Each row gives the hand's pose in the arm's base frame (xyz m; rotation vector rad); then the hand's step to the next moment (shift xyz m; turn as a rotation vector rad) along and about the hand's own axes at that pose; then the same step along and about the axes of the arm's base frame.
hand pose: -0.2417 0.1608 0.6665 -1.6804 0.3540 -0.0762
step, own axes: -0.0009 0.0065 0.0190 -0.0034 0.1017 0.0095
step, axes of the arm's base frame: 0.0027 0.0178 -0.0090 -0.0199 0.0000 -0.1003
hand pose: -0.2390 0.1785 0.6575 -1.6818 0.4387 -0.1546
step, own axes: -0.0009 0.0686 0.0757 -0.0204 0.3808 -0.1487
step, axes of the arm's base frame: 0.0120 0.0634 -0.0792 -0.1455 -0.1674 -0.3440
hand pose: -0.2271 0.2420 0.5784 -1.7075 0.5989 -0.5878
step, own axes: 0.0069 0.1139 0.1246 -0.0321 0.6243 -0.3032
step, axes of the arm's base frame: 0.0786 0.0629 -0.1357 -0.2770 -0.3181 -0.5521
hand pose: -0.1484 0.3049 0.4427 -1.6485 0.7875 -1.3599
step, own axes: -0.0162 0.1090 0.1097 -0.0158 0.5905 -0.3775
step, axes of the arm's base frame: 0.1081 -0.0122 -0.1111 -0.3474 -0.3325 -0.5101
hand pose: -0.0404 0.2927 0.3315 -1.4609 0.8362 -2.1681
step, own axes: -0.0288 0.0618 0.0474 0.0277 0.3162 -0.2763
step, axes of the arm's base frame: 0.0544 -0.0404 -0.0480 -0.2683 -0.1813 -0.2687
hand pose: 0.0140 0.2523 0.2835 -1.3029 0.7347 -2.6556
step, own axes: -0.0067 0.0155 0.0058 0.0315 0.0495 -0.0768
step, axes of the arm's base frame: 0.0067 -0.0139 -0.0089 -0.0848 -0.0235 -0.0399
